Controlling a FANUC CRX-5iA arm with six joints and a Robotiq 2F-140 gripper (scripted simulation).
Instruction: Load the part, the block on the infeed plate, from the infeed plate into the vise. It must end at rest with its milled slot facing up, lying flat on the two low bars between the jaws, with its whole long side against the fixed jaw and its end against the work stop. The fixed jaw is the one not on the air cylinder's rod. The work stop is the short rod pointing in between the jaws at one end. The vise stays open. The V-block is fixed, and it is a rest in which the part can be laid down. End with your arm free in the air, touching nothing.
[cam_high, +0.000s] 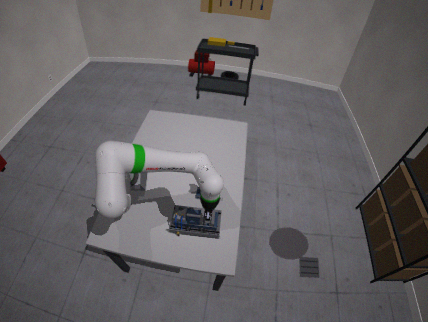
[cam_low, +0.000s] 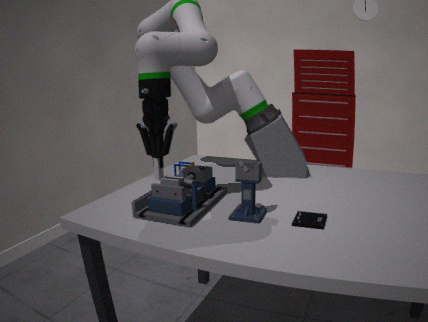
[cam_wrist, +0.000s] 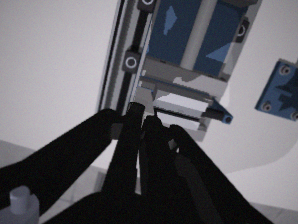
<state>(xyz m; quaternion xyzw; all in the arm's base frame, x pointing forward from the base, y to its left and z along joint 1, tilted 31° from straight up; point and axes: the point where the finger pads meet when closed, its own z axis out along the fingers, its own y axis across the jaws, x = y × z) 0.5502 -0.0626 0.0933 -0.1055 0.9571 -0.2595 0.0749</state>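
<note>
Now: the part 1 cm behind my hand, 4 cm to the left of it and 4 cm below it. The rest, counted from my hand: air cylinder rod 9 cm behind, 3 cm to the left, 6 cm below; then blue work stop 2 cm behind, 11 cm to the left, 8 cm below; then black infeed plate 13 cm behind, 43 cm to the left, 13 cm below.
</note>
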